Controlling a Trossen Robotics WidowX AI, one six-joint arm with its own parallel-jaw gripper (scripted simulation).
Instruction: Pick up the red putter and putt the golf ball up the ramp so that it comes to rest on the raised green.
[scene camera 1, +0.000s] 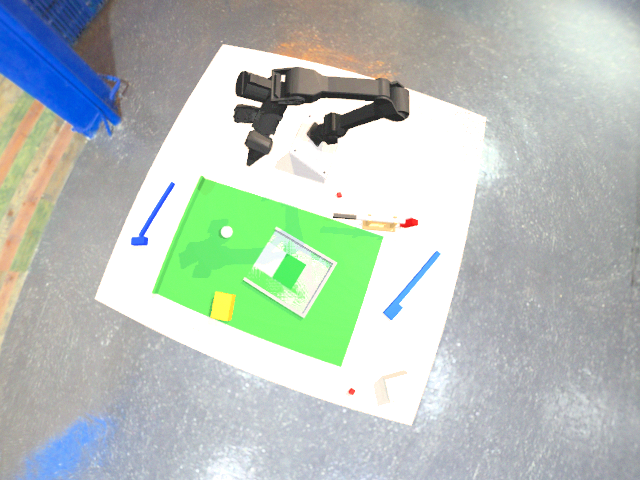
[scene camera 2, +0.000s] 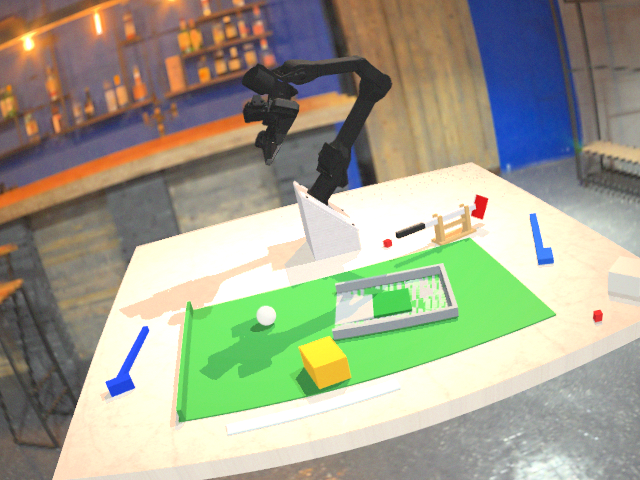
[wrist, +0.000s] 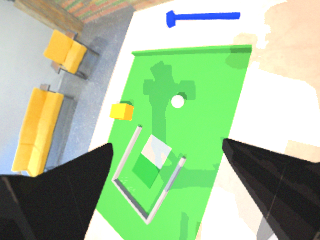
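Yellow block (scene camera 2: 326, 364) and green mat (scene camera 2: 236, 363): spots 23 cm apart. Yellow block: 98 cm from the lens, nearest to the lens of the things named here. Green mat: 114 cm from the lens. My gripper (scene camera 2: 273, 154): 132 cm from the lens. Small wooden rack (scene camera 2: 442, 238): 148 cm from the lens.
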